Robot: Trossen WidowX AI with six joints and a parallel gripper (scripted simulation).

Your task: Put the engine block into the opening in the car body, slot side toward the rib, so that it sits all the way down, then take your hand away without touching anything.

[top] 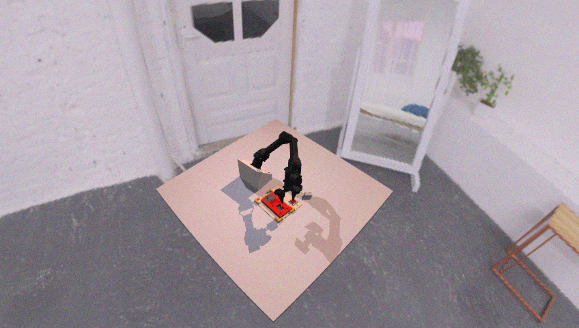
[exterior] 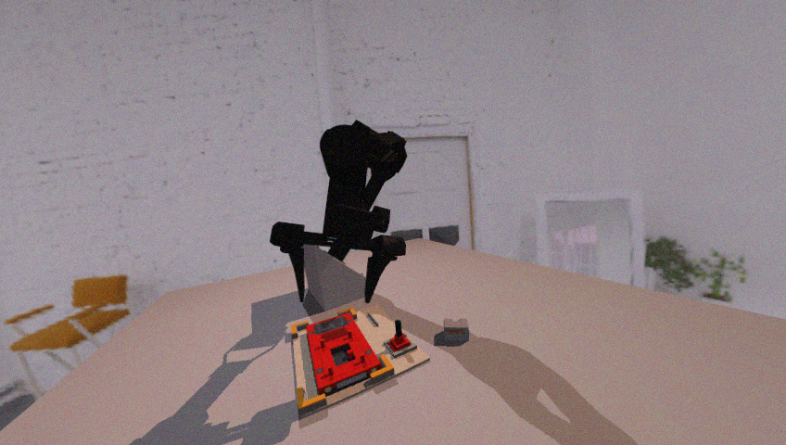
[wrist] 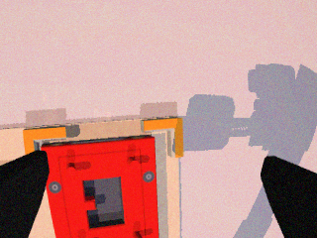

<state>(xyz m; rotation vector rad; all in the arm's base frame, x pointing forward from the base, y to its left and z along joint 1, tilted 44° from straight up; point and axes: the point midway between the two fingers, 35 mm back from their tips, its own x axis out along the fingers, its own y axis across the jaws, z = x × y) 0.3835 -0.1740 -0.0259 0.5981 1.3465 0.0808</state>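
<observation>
The engine block is 24 cm to the left of my gripper tip, 15 cm below it and 2 cm ahead of it. Round my gripper tip: black peg 13 cm to the left, 13 cm below, 3 cm behind.
</observation>
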